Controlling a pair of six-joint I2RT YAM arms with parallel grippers.
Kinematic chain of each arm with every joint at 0, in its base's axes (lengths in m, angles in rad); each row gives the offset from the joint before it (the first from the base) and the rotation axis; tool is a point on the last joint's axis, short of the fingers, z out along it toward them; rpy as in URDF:
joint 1: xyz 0 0 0.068 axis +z
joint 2: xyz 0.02 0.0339 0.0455 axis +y
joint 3: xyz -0.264 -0.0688 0 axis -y
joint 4: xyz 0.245 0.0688 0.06 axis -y
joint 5: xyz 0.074 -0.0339 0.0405 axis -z
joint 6: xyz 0.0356 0 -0.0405 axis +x
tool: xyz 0 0 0 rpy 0 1.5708 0
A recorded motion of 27 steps. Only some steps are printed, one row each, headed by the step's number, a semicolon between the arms.
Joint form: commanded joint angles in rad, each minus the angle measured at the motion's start. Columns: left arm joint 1, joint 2, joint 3, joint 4, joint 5, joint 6; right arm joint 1, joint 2, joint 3, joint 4, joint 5, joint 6.
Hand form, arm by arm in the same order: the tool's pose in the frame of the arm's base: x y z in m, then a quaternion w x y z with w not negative. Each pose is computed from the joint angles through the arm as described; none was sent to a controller.
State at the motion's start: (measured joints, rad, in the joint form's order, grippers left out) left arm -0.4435 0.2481 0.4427 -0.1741 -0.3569 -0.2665; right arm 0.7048 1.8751 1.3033 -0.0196 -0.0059 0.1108
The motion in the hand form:
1: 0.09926 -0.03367 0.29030 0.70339 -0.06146 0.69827 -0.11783; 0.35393 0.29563 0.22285 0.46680 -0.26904 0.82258 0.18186
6: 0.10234 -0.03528 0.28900 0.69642 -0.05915 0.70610 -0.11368; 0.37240 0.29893 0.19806 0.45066 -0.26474 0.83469 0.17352
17: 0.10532 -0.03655 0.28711 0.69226 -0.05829 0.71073 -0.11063; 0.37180 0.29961 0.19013 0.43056 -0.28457 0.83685 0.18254
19: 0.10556 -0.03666 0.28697 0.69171 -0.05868 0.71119 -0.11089; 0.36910 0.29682 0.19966 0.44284 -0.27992 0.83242 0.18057
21: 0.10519 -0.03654 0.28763 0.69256 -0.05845 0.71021 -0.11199; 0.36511 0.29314 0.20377 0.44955 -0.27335 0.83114 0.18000
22: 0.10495 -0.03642 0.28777 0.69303 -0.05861 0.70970 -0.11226; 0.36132 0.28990 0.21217 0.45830 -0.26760 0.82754 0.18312
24: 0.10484 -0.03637 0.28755 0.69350 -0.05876 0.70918 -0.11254; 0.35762 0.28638 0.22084 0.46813 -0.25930 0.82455 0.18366
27: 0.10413 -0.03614 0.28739 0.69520 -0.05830 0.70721 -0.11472; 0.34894 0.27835 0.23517 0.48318 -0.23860 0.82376 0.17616
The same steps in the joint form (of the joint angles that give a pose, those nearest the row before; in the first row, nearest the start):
1: -0.0076 0.0310 0.0129 0.0162 -0.0159 0.0195; -0.0083 0.1096 0.1277 0.0519 0.0136 -0.0510
6: -0.0090 0.0524 0.0159 0.0115 -0.0174 0.0195; -0.0283 0.2033 0.1800 0.0519 0.0075 -0.0494
17: -0.0076 0.0694 0.0129 0.0177 -0.0175 0.0195; -0.0298 0.2173 0.1816 0.0288 -0.0386 -0.0679
19: -0.0075 0.0709 0.0129 0.0177 -0.0174 0.0180; -0.0298 0.1882 0.1678 0.0380 -0.0248 -0.0679
21: -0.0075 0.0694 0.0144 0.0177 -0.0159 0.0180; -0.0298 0.1621 0.1403 0.0533 -0.0141 -0.0602
22: -0.0075 0.0678 0.0144 0.0177 -0.0159 0.0180; -0.0298 0.1316 0.1219 0.0625 -0.0095 -0.0526
24: -0.0075 0.0663 0.0129 0.0192 -0.0159 0.0180; -0.0298 0.1008 0.1050 0.0702 0.0028 -0.0434
27: -0.0075 0.0602 0.0098 0.0223 -0.0128 0.0180; -0.0283 0.0394 0.0682 0.0718 0.0456 -0.0219

